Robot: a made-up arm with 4 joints.
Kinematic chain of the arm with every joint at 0, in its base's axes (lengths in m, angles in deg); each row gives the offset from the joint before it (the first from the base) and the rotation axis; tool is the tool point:
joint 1: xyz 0 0 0.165 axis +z
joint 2: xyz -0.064 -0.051 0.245 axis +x
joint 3: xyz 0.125 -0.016 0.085 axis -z
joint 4: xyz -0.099 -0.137 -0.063 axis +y
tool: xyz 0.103 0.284 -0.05
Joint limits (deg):
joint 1: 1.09..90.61
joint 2: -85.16..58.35
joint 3: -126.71..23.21
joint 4: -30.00..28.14
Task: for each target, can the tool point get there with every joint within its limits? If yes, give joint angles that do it. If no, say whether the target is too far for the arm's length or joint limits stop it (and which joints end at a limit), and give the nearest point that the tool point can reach.
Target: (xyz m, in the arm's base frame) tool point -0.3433 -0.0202 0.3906
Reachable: no: joint limits stop it (at a limit: joint 1, joint 4) | nearest point -0.0980 0.0286 0.4027 | short by 0.250 m
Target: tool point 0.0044 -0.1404 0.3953
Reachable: yes | joints 38.75 -38.20 -95.30 12.71
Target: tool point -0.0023 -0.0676 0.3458
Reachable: yes | joints 68.38 -38.13 -58.57 2.86
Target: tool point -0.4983 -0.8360 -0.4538
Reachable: no: too far | nearest point -0.0350 -0.1501 0.3003 | short by 1.120 m
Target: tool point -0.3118 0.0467 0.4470
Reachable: no: joint limits stop it (at a limit: joint 1, joint 4) | nearest point -0.1006 0.0551 0.4254 | short by 0.212 m
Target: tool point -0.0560 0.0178 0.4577
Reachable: yes | joints 72.46 15.92 -30.28 -22.76
